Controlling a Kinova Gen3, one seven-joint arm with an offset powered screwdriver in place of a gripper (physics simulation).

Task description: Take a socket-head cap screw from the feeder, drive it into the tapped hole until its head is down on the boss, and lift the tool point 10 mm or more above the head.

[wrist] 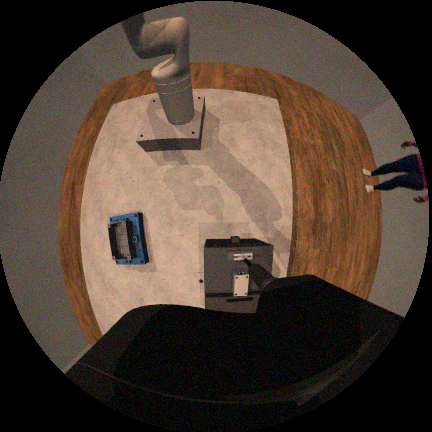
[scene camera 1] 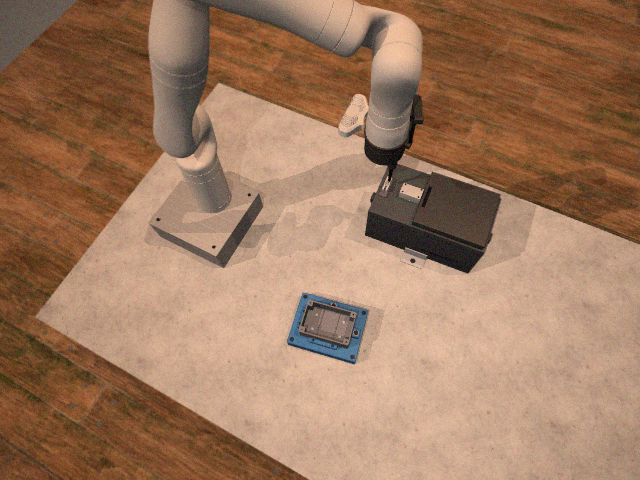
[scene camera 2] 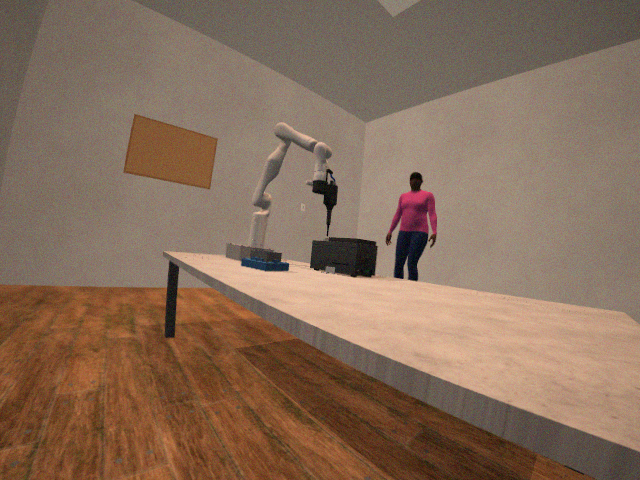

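The black screw feeder point(scene camera 1: 457, 211) point(scene camera 2: 343, 256) point(wrist: 217, 267) stands on the table. A small silver pick-up nest point(scene camera 1: 384, 188) point(wrist: 240, 256) is at one end of its top. My screwdriver's tip point(scene camera 1: 389, 179) point(scene camera 2: 327, 235) point(wrist: 246, 260) points down at this nest, at or very close above it; the exact gap is too small to tell. No screw can be made out on the tip or in the nest. The grey open housing point(scene camera 1: 329, 322) point(scene camera 2: 266, 255) point(wrist: 122, 241) sits on the blue fixture plate point(scene camera 1: 321, 351) point(scene camera 2: 263, 265) point(wrist: 142, 235), well apart from the tool. The tapped hole cannot be singled out.
A pale block point(scene camera 1: 411, 192) point(wrist: 241, 284) is on the feeder top beside the nest. The arm's grey base block point(scene camera 1: 191, 232) point(scene camera 2: 237, 251) point(wrist: 172, 144) stands on the table point(scene camera 1: 465, 361) point(scene camera 2: 465, 330) point(wrist: 175, 270). A person in a pink top point(scene camera 2: 414, 211) stands beyond the table.
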